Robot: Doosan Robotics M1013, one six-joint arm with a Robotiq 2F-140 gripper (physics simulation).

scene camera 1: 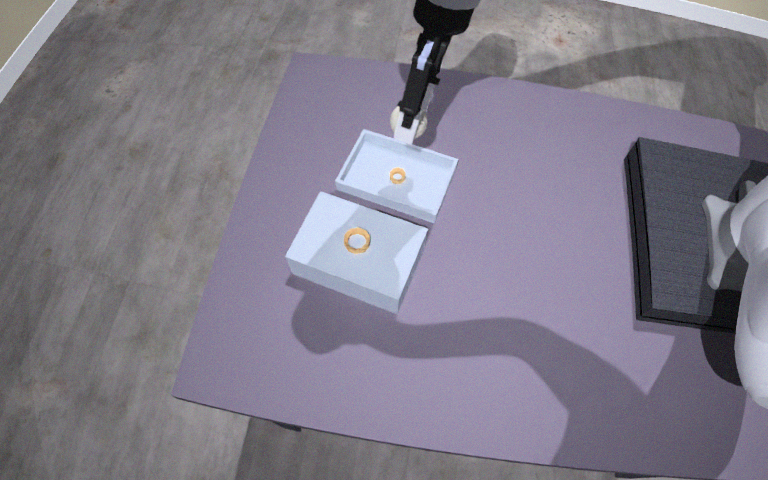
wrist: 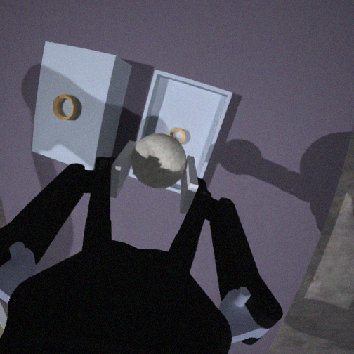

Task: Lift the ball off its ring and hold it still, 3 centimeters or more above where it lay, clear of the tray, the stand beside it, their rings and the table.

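Places are measured from the arm's base along level axes (x ahead, y left, z up), in millimetres.
Pixels of known places: gripper, fingertip midpoint: (scene camera 1: 409, 127); arm's base, origin of the base link: (scene camera 1: 748, 250).
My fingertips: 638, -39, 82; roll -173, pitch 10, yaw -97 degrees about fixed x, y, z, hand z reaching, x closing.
Note:
For each thing: its middle in the pictures, then the offset to it from my fingertips, as dx, dy, dz. "spot": a spot on its surface instead. Level surfaces: height alone.
- cream ball, body centre: (scene camera 1: 408, 121) +2, -2, +12
- pale blue tray, body centre: (scene camera 1: 397, 174) +16, +1, -135
- second orange ring, surface spot: (scene camera 1: 357, 229) spot: +47, +162, -72
- purple table, its level: dz -149
My gripper (scene camera 1: 405, 131) (wrist: 158, 160) is shut on the cream ball (scene camera 1: 395, 117) (wrist: 159, 160), which sits between the two finger pads. The ball is in the air, apart from its ring. In the scene view the fingers and ball show just behind the back wall of the pale blue tray (scene camera 1: 387, 200) (wrist: 192, 105). An orange ring (scene camera 1: 398, 170) (wrist: 183, 135) lies on the tray floor with no ball on it. The exact height of the ball is hard to tell. One pad partly covers the ball in the scene view.
A pale blue block-like stand (scene camera 1: 317, 226) (wrist: 75, 65) is beside the tray, with a second orange ring (scene camera 1: 357, 229) (wrist: 76, 108) on top. A dark slab (scene camera 1: 679, 237) and white arm parts (scene camera 1: 758, 339) are at the right. The purple table (scene camera 1: 481, 407) bears them.

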